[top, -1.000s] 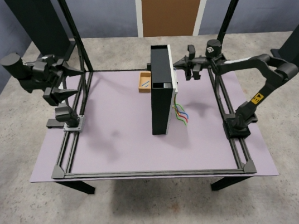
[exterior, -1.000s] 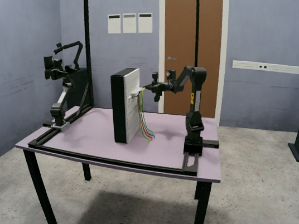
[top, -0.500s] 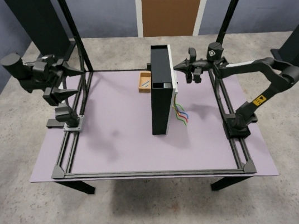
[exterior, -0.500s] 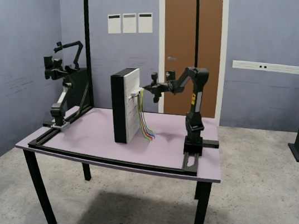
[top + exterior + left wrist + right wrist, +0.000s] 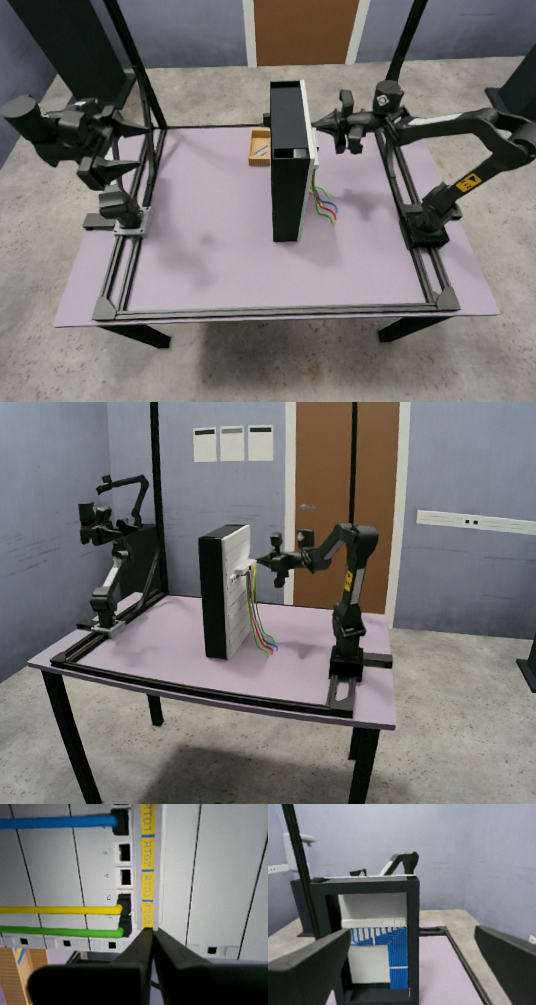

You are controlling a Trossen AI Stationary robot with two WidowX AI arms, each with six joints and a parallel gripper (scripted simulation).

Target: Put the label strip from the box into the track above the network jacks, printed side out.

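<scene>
The yellow label strip is 50 mm ahead of my left hand, 20 mm to the right of it and 10 mm below it. The rest, counted from my left hand: white jack panel (90 mm ahead, 60 mm to the right, 80 mm below).
</scene>
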